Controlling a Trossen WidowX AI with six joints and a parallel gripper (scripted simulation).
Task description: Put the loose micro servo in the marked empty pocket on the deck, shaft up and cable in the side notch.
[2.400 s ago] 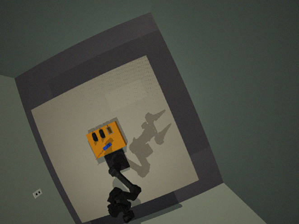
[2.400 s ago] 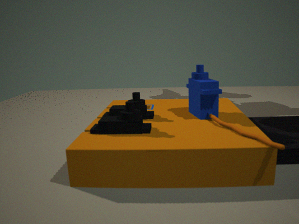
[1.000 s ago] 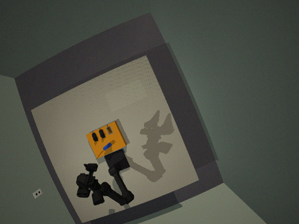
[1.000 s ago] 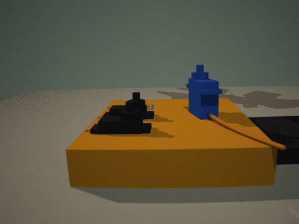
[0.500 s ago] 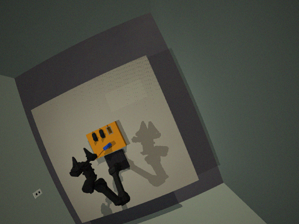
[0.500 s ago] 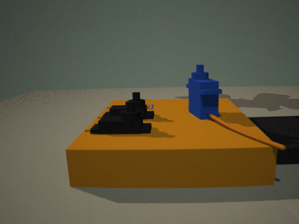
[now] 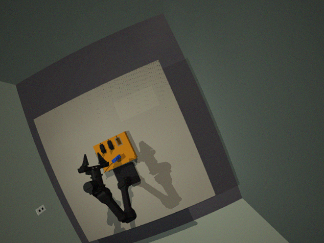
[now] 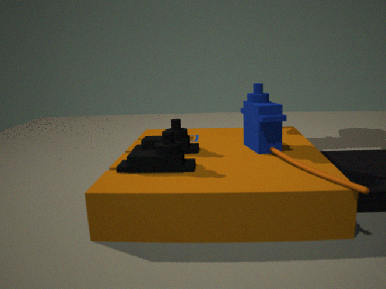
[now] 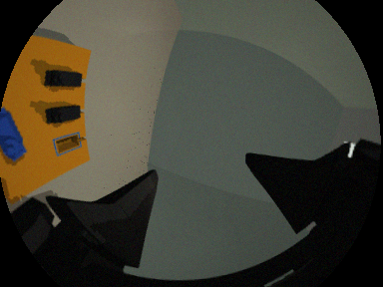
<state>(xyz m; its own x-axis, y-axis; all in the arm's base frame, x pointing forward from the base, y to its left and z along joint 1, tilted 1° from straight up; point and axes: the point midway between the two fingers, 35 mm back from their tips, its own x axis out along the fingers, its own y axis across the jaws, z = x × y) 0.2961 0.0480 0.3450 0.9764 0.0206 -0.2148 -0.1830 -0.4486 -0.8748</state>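
The orange deck lies 330 mm below my gripper tip, 110 mm behind it and 20 mm to the right of it.
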